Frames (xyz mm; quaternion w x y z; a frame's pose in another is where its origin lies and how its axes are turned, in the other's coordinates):
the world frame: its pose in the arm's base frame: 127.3 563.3 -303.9 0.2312 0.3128 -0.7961 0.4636
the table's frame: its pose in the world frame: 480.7 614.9 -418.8 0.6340 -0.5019 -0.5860 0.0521
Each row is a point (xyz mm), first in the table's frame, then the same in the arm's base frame.
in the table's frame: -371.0 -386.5 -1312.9
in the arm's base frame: -295.5 142.8 903.7
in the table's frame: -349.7 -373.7 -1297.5
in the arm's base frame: -317.2 150.9 885.8
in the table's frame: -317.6 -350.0 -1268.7
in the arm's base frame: -351.8 169.4 856.1
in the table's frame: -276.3 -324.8 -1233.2
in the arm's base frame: -393.1 188.8 817.1
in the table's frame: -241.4 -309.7 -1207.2
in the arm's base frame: -424.5 198.7 784.9
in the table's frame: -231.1 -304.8 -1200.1
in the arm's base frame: -434.2 201.5 776.0
